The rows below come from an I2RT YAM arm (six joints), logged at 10 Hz.
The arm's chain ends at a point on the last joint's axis. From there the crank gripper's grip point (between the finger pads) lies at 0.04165 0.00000 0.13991 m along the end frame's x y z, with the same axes.
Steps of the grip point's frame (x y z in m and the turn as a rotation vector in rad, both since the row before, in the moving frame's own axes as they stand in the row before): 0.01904 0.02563 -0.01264 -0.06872 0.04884 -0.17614; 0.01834 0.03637 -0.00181 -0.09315 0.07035 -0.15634; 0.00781 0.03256 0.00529 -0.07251 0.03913 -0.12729; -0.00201 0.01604 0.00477 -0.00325 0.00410 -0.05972; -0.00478 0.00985 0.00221 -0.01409 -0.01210 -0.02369; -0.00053 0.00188 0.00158 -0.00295 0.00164 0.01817; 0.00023 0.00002 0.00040 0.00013 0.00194 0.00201; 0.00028 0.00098 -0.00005 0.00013 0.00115 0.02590; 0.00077 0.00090 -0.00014 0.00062 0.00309 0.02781; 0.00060 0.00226 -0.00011 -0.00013 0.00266 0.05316; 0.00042 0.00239 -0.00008 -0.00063 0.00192 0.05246; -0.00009 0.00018 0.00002 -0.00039 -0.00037 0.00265
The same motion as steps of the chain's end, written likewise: 0.01210 0.02404 -0.01037 -0.06872 0.04884 -0.17614; 0.00815 0.03079 0.00175 -0.09315 0.07035 -0.15634; 0.00208 0.02814 0.00720 -0.07251 0.03913 -0.12729; -0.00252 0.01809 0.00494 -0.00325 0.00410 -0.05972; -0.00310 0.00884 0.00172 -0.01409 -0.01210 -0.02369; -0.00075 0.00071 0.00165 -0.00295 0.00164 0.01817; -0.00004 -0.00005 0.00048 0.00013 0.00194 0.00201; 0.00013 -0.00008 0.00000 0.00013 0.00115 0.02590; 0.00035 -0.00018 -0.00001 0.00062 0.00309 0.02781; 0.00029 0.00002 0.00000 -0.00013 0.00266 0.05316; 0.00021 0.00011 0.00000 -0.00063 0.00192 0.05246; -0.00004 0.00002 0.00000 -0.00039 -0.00037 0.00265
